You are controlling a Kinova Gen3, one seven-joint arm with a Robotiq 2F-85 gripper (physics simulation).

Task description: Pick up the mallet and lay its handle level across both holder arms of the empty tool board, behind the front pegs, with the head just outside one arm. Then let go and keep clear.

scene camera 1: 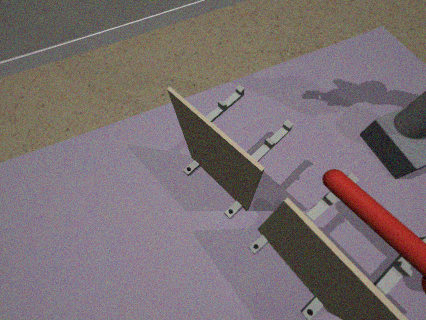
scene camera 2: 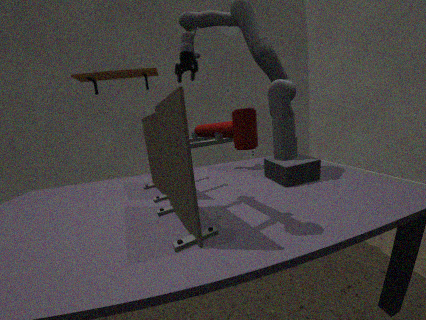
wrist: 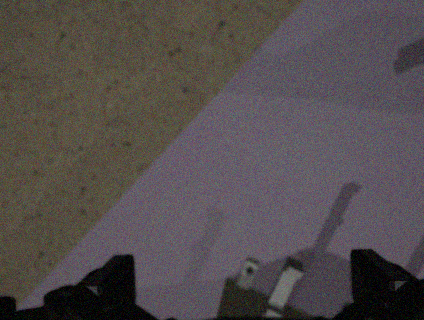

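Note:
The red mallet (scene camera 1: pixel 377 220) (scene camera 2: pixel 245 129) lies about level across both holder arms of the near tool board (scene camera 1: pixel 325 265) (scene camera 2: pixel 177 165). At the far arm (scene camera 1: pixel 322 205), the handle appears to pass between the front peg and the inner peg. The head is just outside the near arm in scene camera 2; a sliver shows at scene camera 1's right edge. The other tool board (scene camera 1: pixel 217 150) has empty arms. My gripper (scene camera 2: pixel 186 79) (wrist: pixel 241 275) is open and empty, high above and beyond the boards, apart from the mallet. It does not show in scene camera 1.
The robot base block (scene camera 1: pixel 395 145) (scene camera 2: pixel 292 170) stands on the purple table (scene camera 1: pixel 100 225) (scene camera 2: pixel 100 250), beyond the boards. A brown wall shelf (scene camera 2: pixel 115 75) hangs in the background. The table edge and speckled floor (wrist: pixel 100 100) show under the wrist camera.

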